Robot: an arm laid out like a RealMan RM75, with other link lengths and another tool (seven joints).
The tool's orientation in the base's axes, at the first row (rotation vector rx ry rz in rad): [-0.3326 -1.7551 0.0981]
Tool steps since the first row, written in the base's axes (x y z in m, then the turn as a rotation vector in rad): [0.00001 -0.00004 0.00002 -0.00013 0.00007 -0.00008]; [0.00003 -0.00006 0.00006 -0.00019 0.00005 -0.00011]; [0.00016 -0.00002 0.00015 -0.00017 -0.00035 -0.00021]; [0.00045 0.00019 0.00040 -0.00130 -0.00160 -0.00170]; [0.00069 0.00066 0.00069 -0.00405 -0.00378 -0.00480]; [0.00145 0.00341 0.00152 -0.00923 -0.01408 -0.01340]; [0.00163 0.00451 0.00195 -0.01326 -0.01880 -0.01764]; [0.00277 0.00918 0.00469 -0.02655 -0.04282 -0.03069]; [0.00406 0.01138 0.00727 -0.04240 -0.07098 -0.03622]
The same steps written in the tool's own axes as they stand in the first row. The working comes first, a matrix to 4 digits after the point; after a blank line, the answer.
The tool's axes in the first row as the columns of a matrix, in the base's axes (used below as rounded here):
[-0.1745 0.1683 -0.9702]
[0.2754 0.9543 0.1161]
[0.9454 -0.2469 -0.2128]

[0.00001 -0.00004 -0.00002 -0.00003 0.00006 0.00015]; [0.00003 -0.00007 -0.00005 -0.00006 0.00004 0.00021]; [0.00011 -0.00003 -0.00019 -0.00027 -0.00031 0.00017]; [0.00035 0.00016 -0.00050 -0.00182 -0.00133 0.00144]; [0.00071 0.00058 -0.00074 -0.00487 -0.00310 0.00451]; [0.00212 0.00312 -0.00133 -0.01494 -0.01168 0.01017]; [0.00280 0.00410 -0.00147 -0.01954 -0.01582 0.01444]; [0.00648 0.00807 -0.00262 -0.03617 -0.03775 0.02732]; [0.00930 0.00975 -0.00416 -0.04639 -0.06593 0.04060]
